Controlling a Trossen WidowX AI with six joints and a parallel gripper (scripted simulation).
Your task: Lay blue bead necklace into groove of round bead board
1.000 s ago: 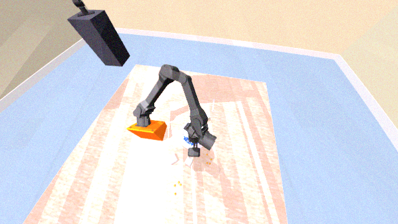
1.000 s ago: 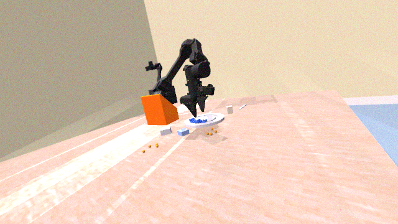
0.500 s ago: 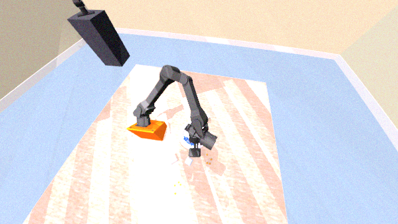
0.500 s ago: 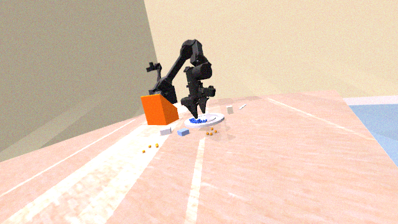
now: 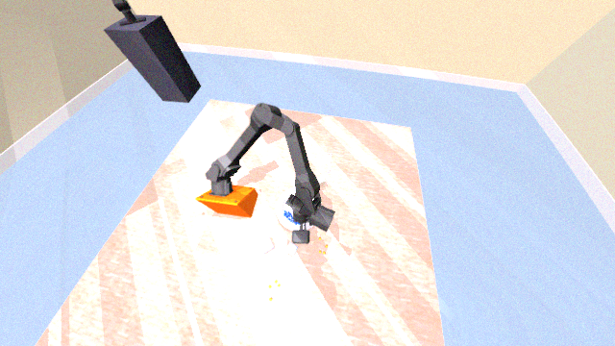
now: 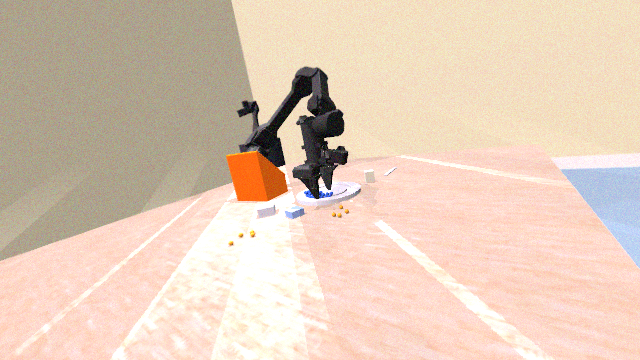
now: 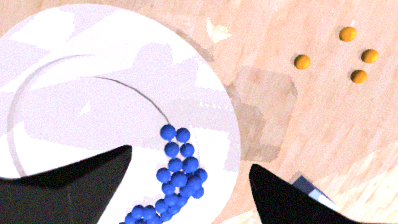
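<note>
Right now the round white bead board is 60 mm to the left of my gripper tip, 20 mm behind it and 10 mm below it. Round my gripper tip: white block (130 mm behind, 110 mm to the right, 10 mm below); then light blue cube (110 mm to the right, 30 mm behind, 10 mm below); then beige cube (200 mm to the left, 60 mm ahead).
</note>
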